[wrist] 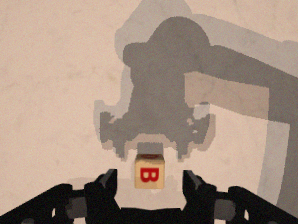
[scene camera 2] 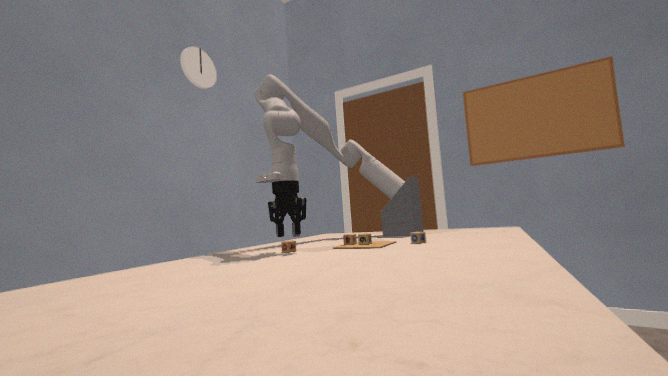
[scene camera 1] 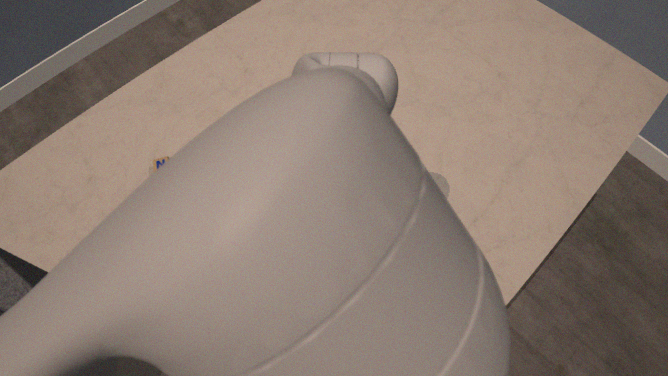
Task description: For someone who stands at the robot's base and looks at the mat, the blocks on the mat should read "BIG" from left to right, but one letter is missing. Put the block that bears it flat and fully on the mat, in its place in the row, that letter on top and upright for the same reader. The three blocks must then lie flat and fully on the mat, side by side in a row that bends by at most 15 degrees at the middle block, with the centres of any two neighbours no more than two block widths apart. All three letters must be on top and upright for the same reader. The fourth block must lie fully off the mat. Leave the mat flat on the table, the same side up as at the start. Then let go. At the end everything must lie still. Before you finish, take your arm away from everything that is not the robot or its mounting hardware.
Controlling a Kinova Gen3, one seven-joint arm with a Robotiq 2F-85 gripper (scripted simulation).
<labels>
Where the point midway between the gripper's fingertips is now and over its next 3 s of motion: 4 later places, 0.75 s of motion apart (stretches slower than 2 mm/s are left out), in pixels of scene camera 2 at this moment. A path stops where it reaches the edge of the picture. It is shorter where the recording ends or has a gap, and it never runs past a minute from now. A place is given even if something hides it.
My gripper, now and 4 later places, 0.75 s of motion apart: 288,236; 288,244; 289,251; 289,251; 288,218
</labels>
